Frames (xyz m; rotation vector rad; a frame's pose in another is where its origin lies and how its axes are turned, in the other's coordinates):
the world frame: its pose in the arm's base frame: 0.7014 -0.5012 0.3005 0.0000 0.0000 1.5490
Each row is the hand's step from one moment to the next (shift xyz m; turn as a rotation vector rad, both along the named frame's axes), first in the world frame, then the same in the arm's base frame.
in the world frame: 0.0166 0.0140 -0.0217 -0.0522 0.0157 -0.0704
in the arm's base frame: -0.0136 0.0169 -0.0217 -0.0168 -0.0518 -0.0704
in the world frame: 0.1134 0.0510 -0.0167 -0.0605 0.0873 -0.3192
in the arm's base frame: -0.0485 0.1145 -0.0167 -0.0886 -0.0586 -0.3192
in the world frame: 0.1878 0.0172 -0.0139 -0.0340 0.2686 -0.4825
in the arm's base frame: -0.0131 0.1881 -0.0139 -0.2693 -0.0281 -0.4825
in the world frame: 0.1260 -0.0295 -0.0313 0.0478 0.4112 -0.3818
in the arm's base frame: 0.0322 0.1253 -0.0313 -0.4101 0.0568 -0.3818
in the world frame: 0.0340 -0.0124 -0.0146 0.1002 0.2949 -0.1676
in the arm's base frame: 0.0131 0.0337 -0.0146 -0.2926 0.1066 -0.1676
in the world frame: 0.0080 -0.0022 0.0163 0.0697 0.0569 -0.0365
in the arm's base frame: 0.0024 0.0080 0.0163 -0.0554 0.0709 -0.0365
